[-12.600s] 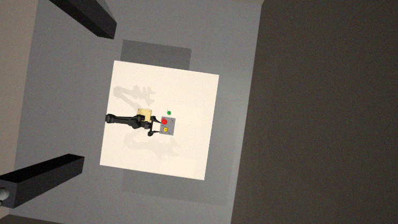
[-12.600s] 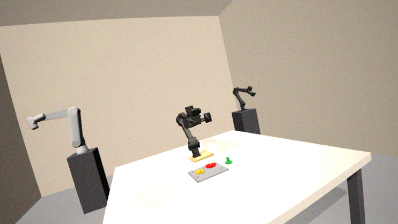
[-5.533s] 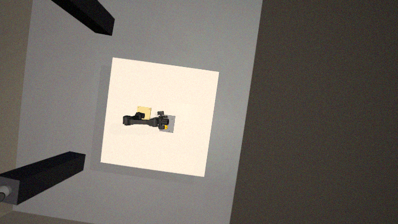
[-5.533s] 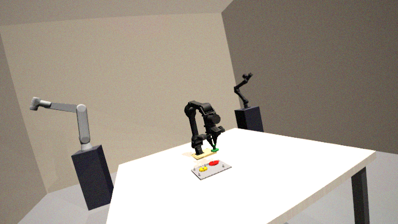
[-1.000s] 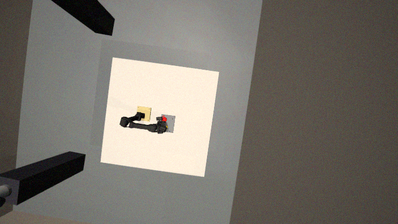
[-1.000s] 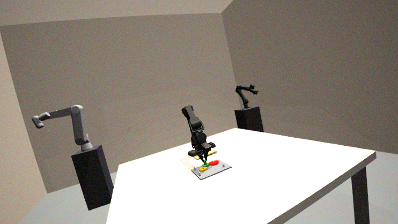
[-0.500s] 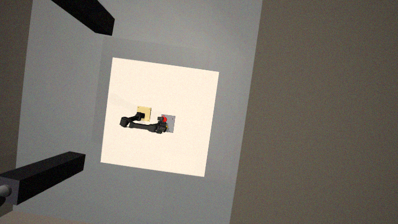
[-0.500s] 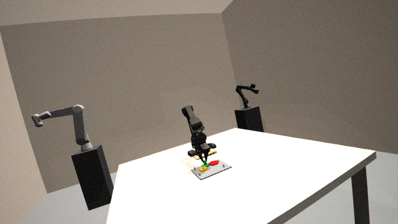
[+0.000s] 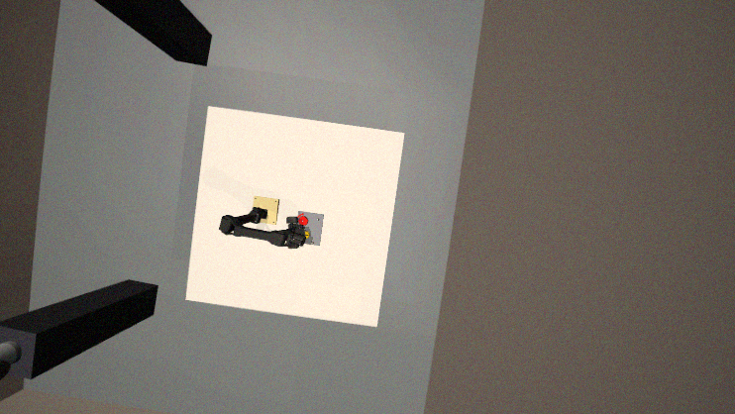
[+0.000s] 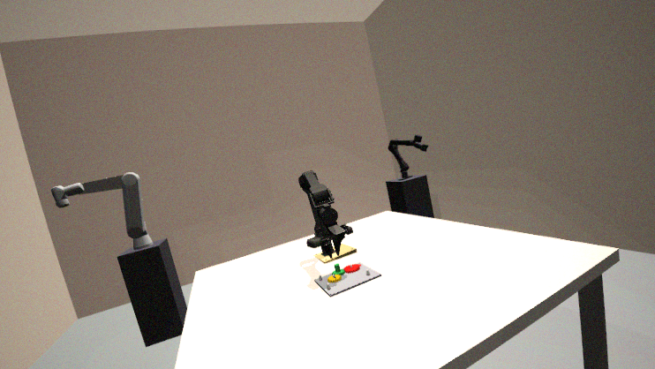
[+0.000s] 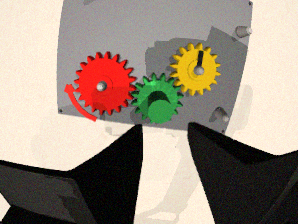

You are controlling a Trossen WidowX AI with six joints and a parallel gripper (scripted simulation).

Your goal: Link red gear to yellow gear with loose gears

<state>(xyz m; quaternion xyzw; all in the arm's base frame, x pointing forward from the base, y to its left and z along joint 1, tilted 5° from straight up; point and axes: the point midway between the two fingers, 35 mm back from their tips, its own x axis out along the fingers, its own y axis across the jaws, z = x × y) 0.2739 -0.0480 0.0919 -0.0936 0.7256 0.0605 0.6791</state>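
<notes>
The green gear is 60 mm below my gripper tip. The rest, counted from my gripper tip: red gear: 60 mm to the left, 60 mm below, 10 mm ahead; yellow gear: 60 mm below, 40 mm ahead, 30 mm to the right; grey board: 70 mm below, 50 mm ahead, 10 mm to the left.
</notes>
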